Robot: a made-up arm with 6 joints.
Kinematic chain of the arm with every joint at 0, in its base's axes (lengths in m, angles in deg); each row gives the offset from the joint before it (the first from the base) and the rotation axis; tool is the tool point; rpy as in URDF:
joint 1: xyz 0 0 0.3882 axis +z
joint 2: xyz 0 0 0 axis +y
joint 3: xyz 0.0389 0 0.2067 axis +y
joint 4: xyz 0.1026 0 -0.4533 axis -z
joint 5: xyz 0 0 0 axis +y
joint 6: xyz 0.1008 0 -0.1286 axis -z
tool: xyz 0 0 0 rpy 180 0 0
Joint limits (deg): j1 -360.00..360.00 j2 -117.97..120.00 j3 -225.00..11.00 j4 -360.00..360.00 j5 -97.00..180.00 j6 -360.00..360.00
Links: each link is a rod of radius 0.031 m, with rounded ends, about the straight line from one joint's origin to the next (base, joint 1, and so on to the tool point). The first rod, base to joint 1, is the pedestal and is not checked.
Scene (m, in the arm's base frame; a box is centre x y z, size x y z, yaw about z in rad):
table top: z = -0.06
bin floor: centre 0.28 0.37 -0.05 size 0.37 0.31 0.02 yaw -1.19
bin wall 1: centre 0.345 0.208 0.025 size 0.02 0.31 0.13 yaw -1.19
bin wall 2: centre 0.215 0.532 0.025 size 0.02 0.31 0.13 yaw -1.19
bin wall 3: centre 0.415 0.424 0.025 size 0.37 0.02 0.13 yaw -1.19
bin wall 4: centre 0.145 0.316 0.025 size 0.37 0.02 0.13 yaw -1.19
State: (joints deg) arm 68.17 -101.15 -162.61 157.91 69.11 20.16
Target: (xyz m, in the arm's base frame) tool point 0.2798 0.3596 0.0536
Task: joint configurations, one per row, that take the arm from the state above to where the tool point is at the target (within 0.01 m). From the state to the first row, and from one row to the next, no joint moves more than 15 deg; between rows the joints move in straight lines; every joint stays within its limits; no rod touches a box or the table.
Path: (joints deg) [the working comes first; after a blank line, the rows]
Joints at the target: 51.83 18.85 -43.12 157.72 40.20 20.16
Straight joint move there: clear.

1: 66.35 -87.82 -149.33 157.89 65.90 20.16
2: 64.54 -74.48 -136.06 157.87 62.69 20.16
3: 62.72 -61.15 -122.78 157.85 59.47 20.16
4: 60.91 -47.82 -109.50 157.83 56.26 20.16
5: 59.09 -34.48 -96.23 157.80 53.05 20.16
6: 57.27 -21.15 -82.95 157.78 49.84 20.16
7: 55.46 -7.82 -69.67 157.76 46.63 20.16
8: 53.64 5.52 -56.39 157.74 43.41 20.16
9: 51.83 18.85 -43.12 157.72 40.20 20.16

